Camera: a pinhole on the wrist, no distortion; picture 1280 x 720 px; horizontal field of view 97.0 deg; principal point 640.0 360.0 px. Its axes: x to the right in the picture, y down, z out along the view. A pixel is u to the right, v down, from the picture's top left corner.
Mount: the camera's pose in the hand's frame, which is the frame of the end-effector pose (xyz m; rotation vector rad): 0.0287 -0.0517 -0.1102 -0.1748 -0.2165 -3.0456
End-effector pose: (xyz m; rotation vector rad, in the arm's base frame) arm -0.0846 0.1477 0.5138 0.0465 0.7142 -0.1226
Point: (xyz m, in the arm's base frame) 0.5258 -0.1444 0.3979
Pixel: 85 680
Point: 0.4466 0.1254 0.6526
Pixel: 434 365
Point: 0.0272 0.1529 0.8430
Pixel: 920 324
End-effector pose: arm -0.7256 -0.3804 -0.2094 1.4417 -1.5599 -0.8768
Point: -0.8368 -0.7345 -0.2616
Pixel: 57 456
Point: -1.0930 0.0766 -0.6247
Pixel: outside the picture
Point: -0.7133 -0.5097 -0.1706
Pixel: 125 118
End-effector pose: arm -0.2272 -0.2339 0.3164 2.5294 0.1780 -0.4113
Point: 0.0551 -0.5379 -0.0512
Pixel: 337 284
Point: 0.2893 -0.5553 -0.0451
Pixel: 84 224
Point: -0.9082 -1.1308 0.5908
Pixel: outside the picture
